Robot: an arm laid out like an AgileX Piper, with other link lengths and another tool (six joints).
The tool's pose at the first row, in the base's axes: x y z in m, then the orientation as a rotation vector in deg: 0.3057 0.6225 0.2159 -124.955 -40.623 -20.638
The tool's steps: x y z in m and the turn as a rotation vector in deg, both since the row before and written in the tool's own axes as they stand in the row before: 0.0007 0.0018 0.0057 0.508 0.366 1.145; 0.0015 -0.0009 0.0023 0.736 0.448 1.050; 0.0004 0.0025 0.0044 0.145 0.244 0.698; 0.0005 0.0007 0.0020 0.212 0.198 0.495; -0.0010 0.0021 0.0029 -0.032 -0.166 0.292; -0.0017 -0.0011 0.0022 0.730 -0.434 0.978; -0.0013 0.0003 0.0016 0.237 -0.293 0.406; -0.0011 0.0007 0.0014 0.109 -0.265 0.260; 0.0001 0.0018 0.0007 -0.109 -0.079 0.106; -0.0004 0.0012 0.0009 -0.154 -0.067 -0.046; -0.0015 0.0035 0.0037 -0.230 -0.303 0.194; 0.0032 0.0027 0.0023 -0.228 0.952 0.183; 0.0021 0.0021 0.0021 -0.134 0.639 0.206
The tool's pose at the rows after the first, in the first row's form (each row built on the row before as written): 0.3075 0.6262 0.2115 -124.676 -39.167 -20.220; 0.3082 0.6290 0.2113 -124.120 -37.786 -19.846; 0.3100 0.6313 0.2072 -124.088 -36.886 -19.677; 0.3109 0.6327 0.2057 -123.952 -36.239 -19.541; 0.3113 0.6336 0.2021 -124.104 -36.009 -19.221; 0.3093 0.6354 0.2007 -123.772 -35.206 -17.961; 0.3084 0.6361 0.1990 -123.725 -34.934 -17.344; 0.3078 0.6365 0.1972 -123.756 -34.802 -16.882; 0.3088 0.6362 0.1956 -123.908 -34.727 -16.780; 0.3091 0.6362 0.1941 -124.062 -34.811 -16.789; 0.3096 0.6368 0.1889 -124.411 -34.762 -16.444; 0.3137 0.6382 0.1869 -124.419 -34.020 -17.446; 0.3166 0.6394 0.1851 -124.422 -33.430 -18.066
